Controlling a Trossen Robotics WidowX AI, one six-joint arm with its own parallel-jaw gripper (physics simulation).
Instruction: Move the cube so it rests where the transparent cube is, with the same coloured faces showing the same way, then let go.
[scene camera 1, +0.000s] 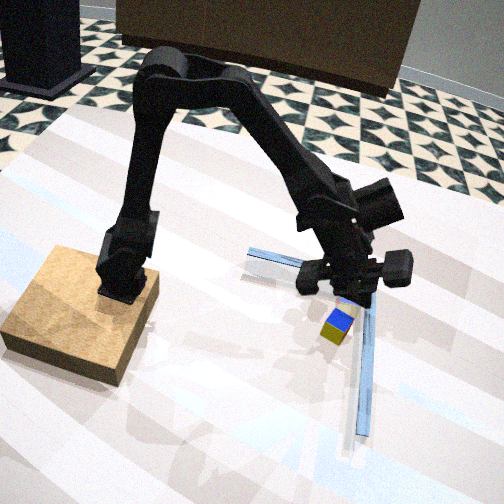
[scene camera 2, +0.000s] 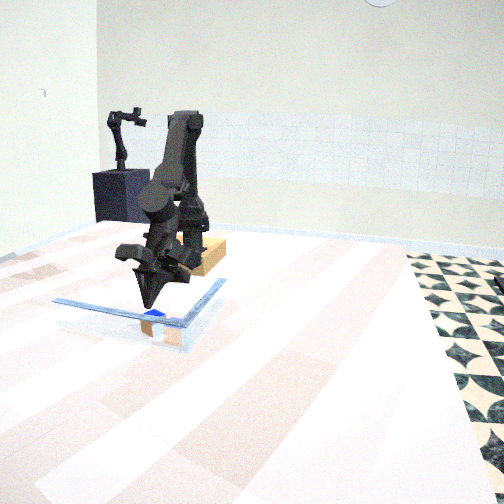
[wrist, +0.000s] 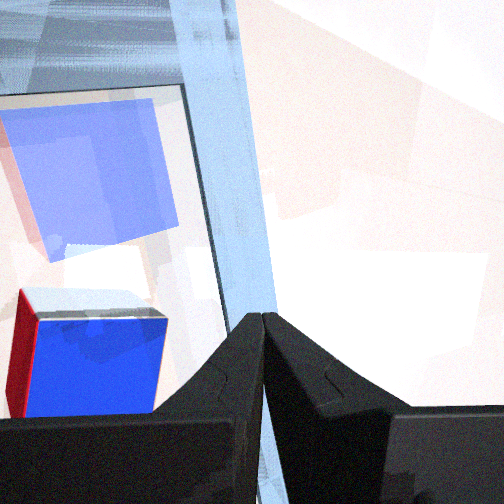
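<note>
The cube (wrist: 90, 355) has a blue face toward the wrist camera, a red left side and a pale top edge. In scene camera 1 the cube (scene camera 1: 339, 324) shows blue on top and yellow on its side. The transparent cube (wrist: 88, 180) shows as a faint blue square just beyond it, inside the corner of the light-blue L-shaped rails (wrist: 228, 170). My gripper (wrist: 262, 325) is shut and empty, its tips over the rail, right of the cube. In scene camera 1 the gripper (scene camera 1: 362, 297) hangs just above and behind the cube.
The arm's base stands on a wooden block (scene camera 1: 82, 310) at the left. The L-shaped rail (scene camera 1: 364, 370) runs along the floor toward the front. A dark pedestal (scene camera 1: 42, 45) and a brown wall panel (scene camera 1: 270, 30) stand far back.
</note>
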